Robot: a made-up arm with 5 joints.
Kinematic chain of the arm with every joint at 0, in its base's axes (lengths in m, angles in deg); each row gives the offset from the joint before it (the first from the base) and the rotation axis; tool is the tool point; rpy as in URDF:
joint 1: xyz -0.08 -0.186 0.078 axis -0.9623 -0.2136 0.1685
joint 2: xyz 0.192 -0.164 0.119 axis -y
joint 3: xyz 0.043 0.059 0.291 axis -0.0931 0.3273 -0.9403
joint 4: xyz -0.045 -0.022 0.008 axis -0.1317 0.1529 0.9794
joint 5: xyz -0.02 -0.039 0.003 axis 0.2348 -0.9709 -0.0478
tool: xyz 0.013 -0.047 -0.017 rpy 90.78 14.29 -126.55
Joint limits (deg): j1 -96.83..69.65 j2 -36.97..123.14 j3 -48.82..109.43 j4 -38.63..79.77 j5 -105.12..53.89
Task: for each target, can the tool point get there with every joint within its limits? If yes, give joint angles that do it. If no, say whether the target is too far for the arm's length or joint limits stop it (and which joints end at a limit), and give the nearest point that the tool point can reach.
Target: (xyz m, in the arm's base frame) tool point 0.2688 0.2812 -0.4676
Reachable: no: too far | nearest point -0.1563 -0.0728 -0.0725 | short by 0.680 m
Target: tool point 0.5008 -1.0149 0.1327
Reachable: no: too far | nearest point 0.2921 -0.6278 0.0985 | short by 0.441 m
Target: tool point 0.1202 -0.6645 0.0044
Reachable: yes | joints -83.69 -11.53 91.73 12.55 -68.22
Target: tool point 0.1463 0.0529 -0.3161
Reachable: no: joint limits stop it (at a limit: joint 2, joint 4) | nearest point -0.1482 -0.1060 -0.0888 | short by 0.404 m
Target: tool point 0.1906 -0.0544 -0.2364
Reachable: no: joint limits stop it (at a limit: joint 2, joint 4) | nearest point -0.1343 -0.1494 -0.0940 | short by 0.367 m
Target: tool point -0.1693 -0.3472 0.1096
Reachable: yes | joints 26.10 108.30 59.75 33.13 -58.28
